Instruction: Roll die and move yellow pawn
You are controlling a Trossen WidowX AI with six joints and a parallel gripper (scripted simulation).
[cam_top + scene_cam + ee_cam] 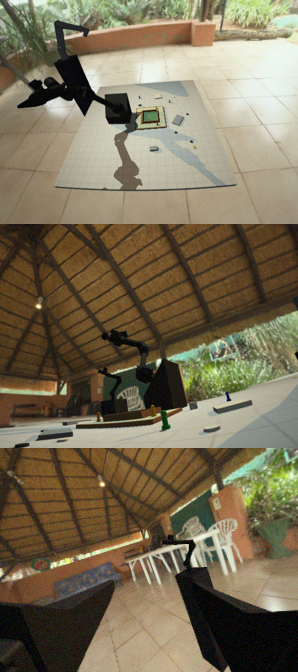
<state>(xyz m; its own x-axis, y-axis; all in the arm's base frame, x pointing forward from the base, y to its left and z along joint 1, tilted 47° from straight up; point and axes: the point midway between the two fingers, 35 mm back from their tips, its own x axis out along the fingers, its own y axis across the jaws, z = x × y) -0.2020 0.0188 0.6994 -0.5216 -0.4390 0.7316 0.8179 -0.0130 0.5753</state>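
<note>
The die is 360 mm ahead of my gripper tip, 730 mm to the left of it and 640 mm below it. The rest, counted from my gripper tip: yellow pawn 550 mm ahead, 660 mm to the left, 630 mm below; orange pawn 560 mm ahead, 430 mm to the left, 630 mm below; green tray 490 mm ahead, 540 mm to the left, 650 mm below.
</note>
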